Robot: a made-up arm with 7 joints. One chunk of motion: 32 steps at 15 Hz.
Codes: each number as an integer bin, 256 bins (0 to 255) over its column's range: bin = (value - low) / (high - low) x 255, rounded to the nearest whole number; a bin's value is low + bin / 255 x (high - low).
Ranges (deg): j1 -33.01..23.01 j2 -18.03..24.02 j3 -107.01..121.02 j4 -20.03..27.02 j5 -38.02..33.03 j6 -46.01..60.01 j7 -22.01..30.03
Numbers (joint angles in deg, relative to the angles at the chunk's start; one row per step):
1: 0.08 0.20 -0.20 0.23 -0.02 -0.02 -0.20
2: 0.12 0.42 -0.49 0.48 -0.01 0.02 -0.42
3: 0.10 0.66 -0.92 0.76 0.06 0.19 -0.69
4: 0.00 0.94 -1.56 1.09 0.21 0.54 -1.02
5: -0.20 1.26 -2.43 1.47 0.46 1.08 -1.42
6: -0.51 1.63 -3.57 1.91 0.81 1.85 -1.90
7: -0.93 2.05 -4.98 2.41 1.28 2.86 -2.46
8: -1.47 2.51 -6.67 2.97 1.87 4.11 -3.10
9: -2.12 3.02 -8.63 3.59 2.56 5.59 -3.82
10: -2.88 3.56 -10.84 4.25 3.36 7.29 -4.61
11: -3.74 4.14 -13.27 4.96 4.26 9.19 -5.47
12: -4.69 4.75 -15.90 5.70 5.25 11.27 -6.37
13: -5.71 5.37 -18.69 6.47 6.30 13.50 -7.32
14: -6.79 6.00 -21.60 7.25 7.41 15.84 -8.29
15: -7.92 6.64 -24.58 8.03 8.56 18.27 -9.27
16: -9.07 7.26 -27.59 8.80 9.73 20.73 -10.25
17: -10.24 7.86 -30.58 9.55 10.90 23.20 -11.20
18: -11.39 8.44 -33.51 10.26 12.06 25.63 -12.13
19: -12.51 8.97 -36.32 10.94 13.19 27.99 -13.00
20: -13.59 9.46 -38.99 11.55 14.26 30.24 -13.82
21: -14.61 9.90 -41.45 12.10 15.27 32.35 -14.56
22: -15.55 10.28 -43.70 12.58 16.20 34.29 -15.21
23: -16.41 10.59 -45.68 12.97 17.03 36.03 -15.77
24: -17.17 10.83 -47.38 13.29 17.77 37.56 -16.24
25: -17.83 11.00 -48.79 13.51 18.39 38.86 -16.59
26: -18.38 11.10 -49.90 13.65 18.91 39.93 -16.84
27: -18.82 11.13 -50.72 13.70 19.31 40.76 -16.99
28: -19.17 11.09 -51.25 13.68 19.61 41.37 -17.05
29: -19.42 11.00 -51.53 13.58 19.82 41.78 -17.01
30: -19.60 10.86 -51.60 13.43 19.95 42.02 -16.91
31: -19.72 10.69 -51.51 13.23 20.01 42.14 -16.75
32: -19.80 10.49 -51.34 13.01 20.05 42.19 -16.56
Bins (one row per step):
1: 151 111 119 110 136 111 107
2: 151 112 119 111 136 111 106
3: 151 113 119 113 137 111 104
4: 150 115 118 114 137 112 103
5: 149 117 117 117 138 113 101
6: 148 119 116 119 139 115 99
7: 146 122 114 122 141 118 96
8: 144 125 112 125 143 121 93
9: 141 128 110 128 146 124 89
10: 137 131 108 132 149 128 85
11: 133 134 105 135 152 133 81
12: 129 138 102 139 155 138 77
13: 124 142 99 144 159 143 72
14: 119 146 96 148 163 149 67
15: 114 150 92 152 167 155 62
16: 109 153 89 156 171 161 58
17: 104 157 85 160 176 166 53
18: 98 161 82 164 180 172 48
19: 93 164 79 168 184 178 44
20: 88 167 76 171 188 183 40
21: 84 169 73 174 191 188 37
22: 79 172 71 177 195 193 33
23: 76 174 69 179 198 197 31
24: 72 175 67 181 200 201 28
25: 69 176 65 182 202 204 27
26: 67 177 64 183 204 207 25
27: 65 177 63 183 206 209 25
28: 63 177 62 183 207 210 24
29: 62 176 62 182 208 211 25
30: 61 175 62 181 208 212 25
31: 60 174 62 180 208 212 26
32: 60 173 62 179 208 212 27

